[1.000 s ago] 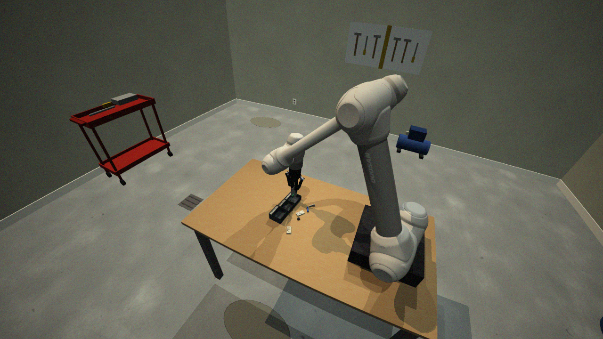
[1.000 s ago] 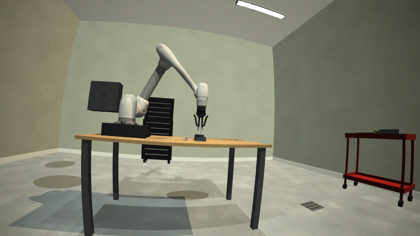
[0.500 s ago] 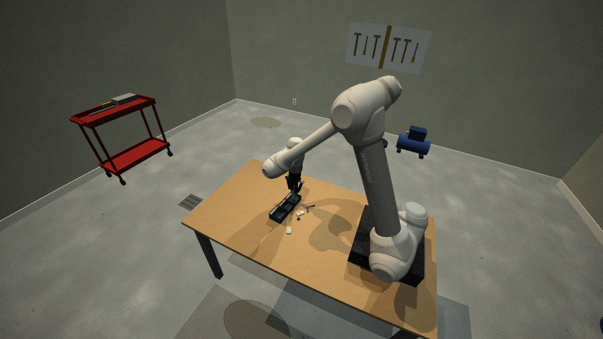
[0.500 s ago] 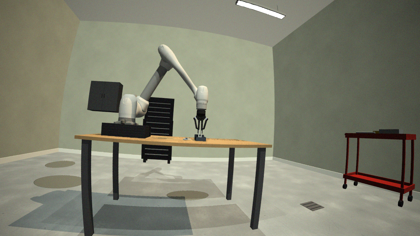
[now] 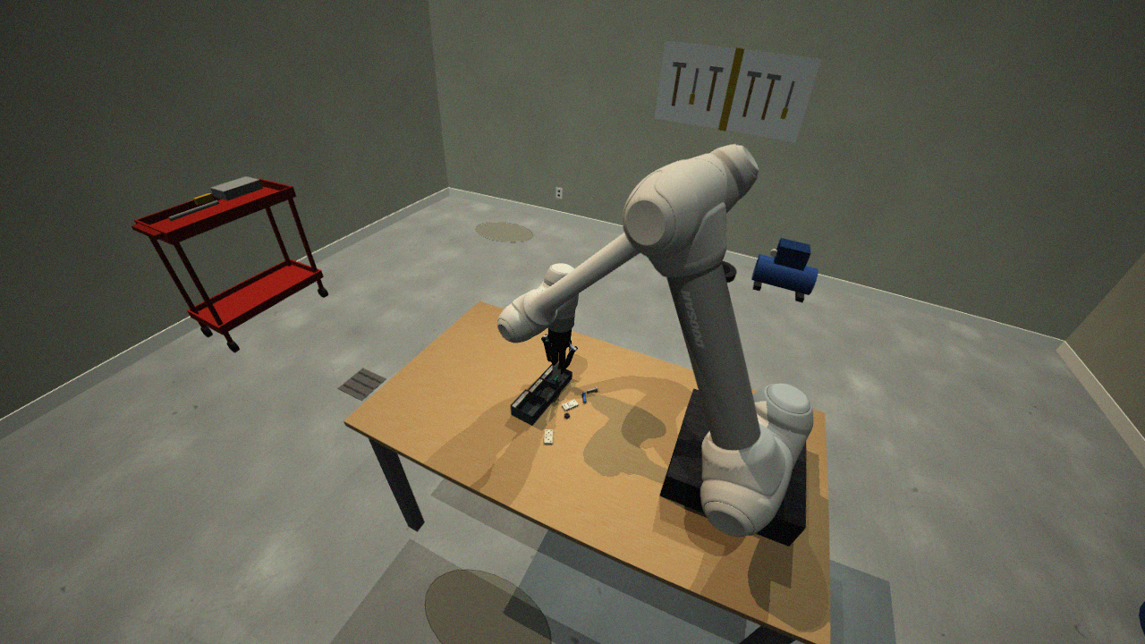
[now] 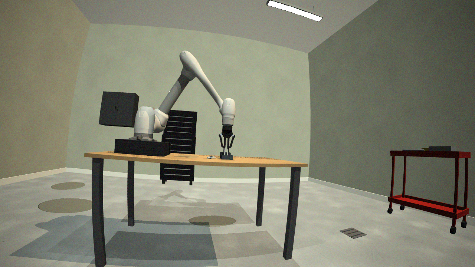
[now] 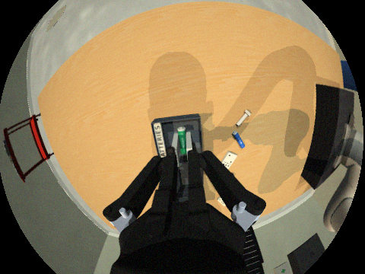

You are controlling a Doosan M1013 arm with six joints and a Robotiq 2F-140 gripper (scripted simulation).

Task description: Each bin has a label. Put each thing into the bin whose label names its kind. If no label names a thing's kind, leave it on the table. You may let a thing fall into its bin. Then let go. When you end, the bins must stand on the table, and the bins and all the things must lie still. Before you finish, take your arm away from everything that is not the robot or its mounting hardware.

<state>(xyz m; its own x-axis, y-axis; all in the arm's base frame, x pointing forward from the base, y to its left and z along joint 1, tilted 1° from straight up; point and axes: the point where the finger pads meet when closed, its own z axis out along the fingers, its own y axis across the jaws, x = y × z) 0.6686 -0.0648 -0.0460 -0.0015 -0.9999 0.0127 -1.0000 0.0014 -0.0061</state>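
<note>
Right now my hand is 30 mm above the green battery. Also, from my hand: domino (90 mm behind, 70 mm to the left, 40 mm below); then blue battery (120 mm behind, 20 mm to the left, 40 mm below); then black bin row (10 mm ahead, 80 mm to the left, 30 mm below).
</note>
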